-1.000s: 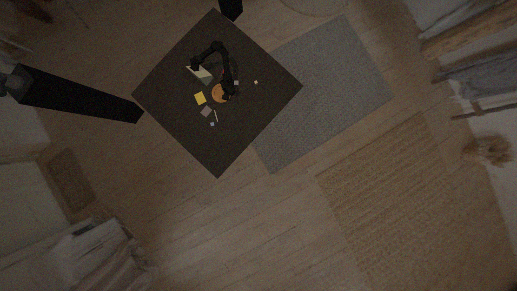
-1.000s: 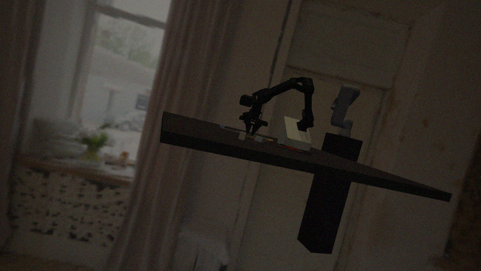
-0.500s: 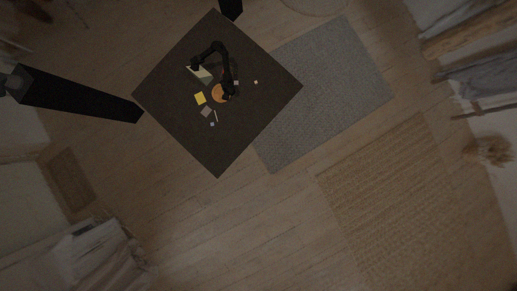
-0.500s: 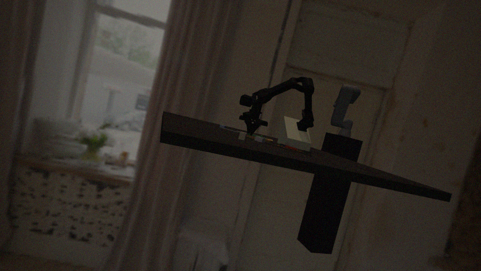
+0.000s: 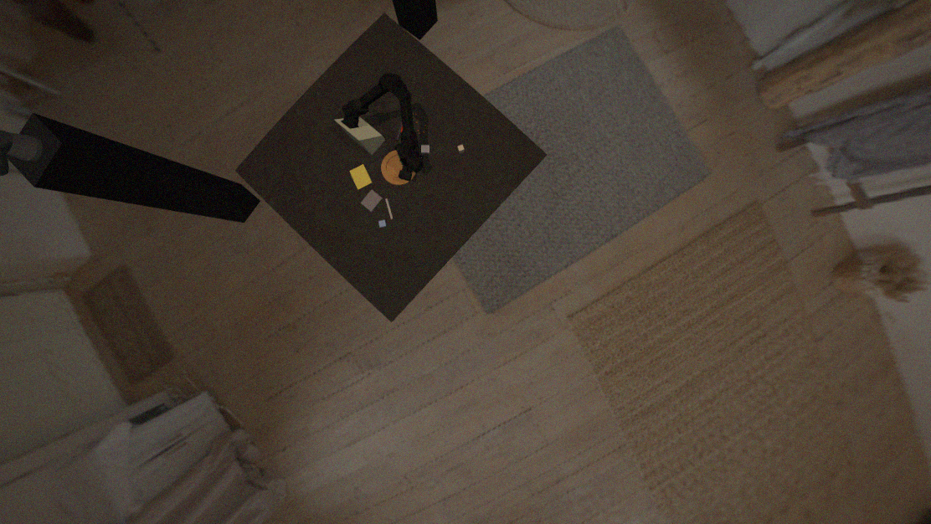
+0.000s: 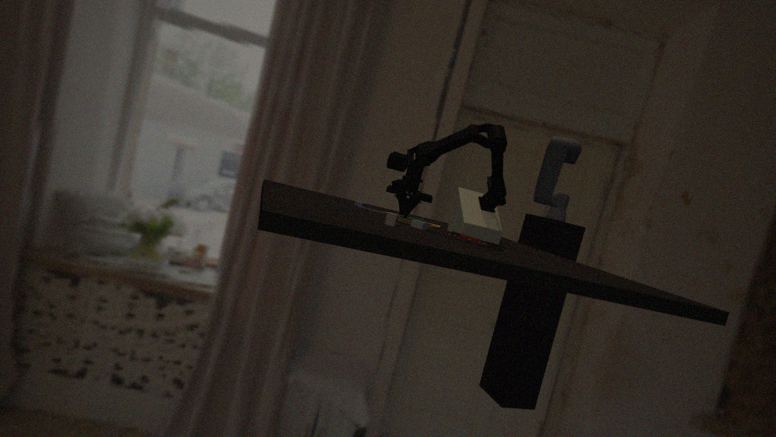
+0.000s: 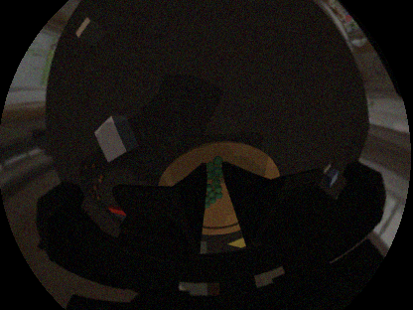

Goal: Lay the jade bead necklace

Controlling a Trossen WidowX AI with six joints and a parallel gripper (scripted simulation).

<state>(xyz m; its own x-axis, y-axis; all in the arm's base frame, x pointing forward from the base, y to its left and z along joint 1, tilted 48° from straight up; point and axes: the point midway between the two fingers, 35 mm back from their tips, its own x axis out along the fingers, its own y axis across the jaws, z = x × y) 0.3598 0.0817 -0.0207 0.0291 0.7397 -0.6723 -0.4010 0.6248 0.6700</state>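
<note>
Right now the round bead board is 70 mm behind my gripper tip, 40 mm to the right of it and 10 mm below it. From my gripper tip the other things lie so: white stick (260 mm to the right, 40 mm ahead, 20 mm below); then grey-white block (130 mm to the left, 10 mm below, 10 mm behind); then red item (200 mm behind, 140 mm to the left, 10 mm below).
</note>
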